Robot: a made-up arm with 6 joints.
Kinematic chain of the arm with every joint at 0, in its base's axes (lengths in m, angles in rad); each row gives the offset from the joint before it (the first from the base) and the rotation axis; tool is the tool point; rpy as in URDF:
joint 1: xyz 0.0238 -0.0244 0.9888 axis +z
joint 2: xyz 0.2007 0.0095 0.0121 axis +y
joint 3: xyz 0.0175 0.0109 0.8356 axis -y
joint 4: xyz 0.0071 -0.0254 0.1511 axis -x
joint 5: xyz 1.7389 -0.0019 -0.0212 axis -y
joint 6: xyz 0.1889 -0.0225 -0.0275 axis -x
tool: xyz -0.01 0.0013 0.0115 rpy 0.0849 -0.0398 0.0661
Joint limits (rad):
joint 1: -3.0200..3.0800
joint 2: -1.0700..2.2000
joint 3: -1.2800..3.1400
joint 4: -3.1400..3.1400
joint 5: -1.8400..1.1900
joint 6: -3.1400..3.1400
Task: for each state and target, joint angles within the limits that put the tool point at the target. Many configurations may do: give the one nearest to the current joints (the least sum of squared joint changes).
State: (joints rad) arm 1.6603 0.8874 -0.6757 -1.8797 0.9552 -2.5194
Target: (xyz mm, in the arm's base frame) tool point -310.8 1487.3 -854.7
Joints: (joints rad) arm 1.8301 1.5725 0.2199 -1.8486 0.7276 -2.5360
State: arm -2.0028 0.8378 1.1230 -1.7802 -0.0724 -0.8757
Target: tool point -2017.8 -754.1 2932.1
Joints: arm -2.8174 0.6555 1.3143 -1.7782 -0.0010 -0.8713
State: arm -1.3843 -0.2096 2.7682 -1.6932 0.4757 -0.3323
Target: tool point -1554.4 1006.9 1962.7
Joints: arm -0.6098 -0.2369 2.7666 -1.6796 0.5391 -0.3309
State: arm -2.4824 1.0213 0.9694 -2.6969 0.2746 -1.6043
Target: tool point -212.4 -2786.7 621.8
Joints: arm -1.6654 1.1583 0.7195 -2.6976 0.2847 -1.6034
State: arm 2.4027 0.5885 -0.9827 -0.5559 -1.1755 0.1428
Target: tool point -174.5 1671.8 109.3
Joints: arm 1.6493 0.6579 -0.3367 -0.5101 -1.0083 0.1380
